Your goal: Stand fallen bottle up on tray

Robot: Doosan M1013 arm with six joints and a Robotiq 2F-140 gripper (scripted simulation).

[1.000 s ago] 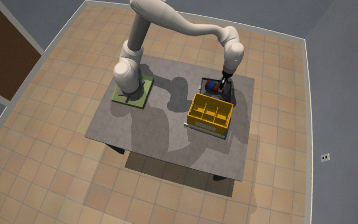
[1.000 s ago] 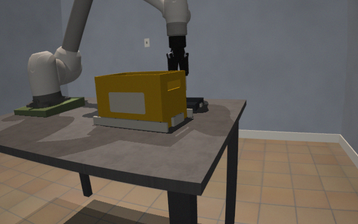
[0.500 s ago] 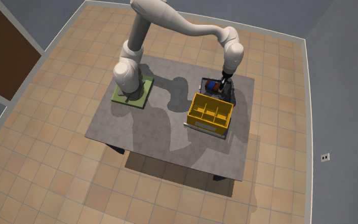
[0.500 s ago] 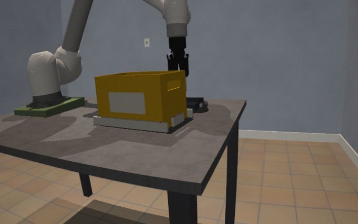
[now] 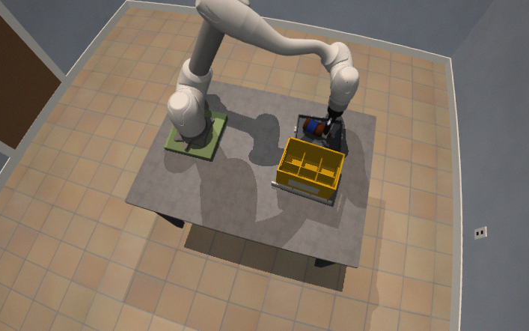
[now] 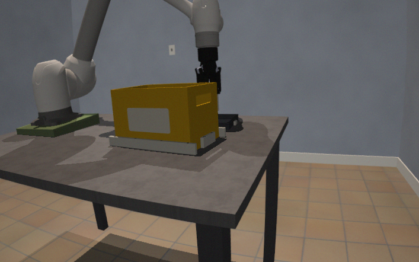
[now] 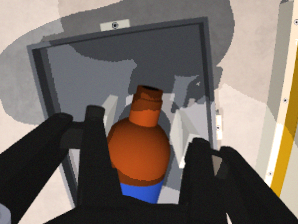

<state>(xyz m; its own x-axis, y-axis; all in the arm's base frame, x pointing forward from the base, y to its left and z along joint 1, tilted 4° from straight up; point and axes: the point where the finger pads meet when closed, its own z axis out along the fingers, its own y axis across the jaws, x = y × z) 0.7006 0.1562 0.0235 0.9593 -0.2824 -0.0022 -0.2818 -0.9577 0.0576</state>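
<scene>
My hand is 50 mm past the bottle, 40 mm above it and 10 mm to the right of it. Also, from my hand: yellow crate (250 mm to the right, 50 mm behind); then tray (70 mm below, 40 mm behind, 10 mm to the left).
</scene>
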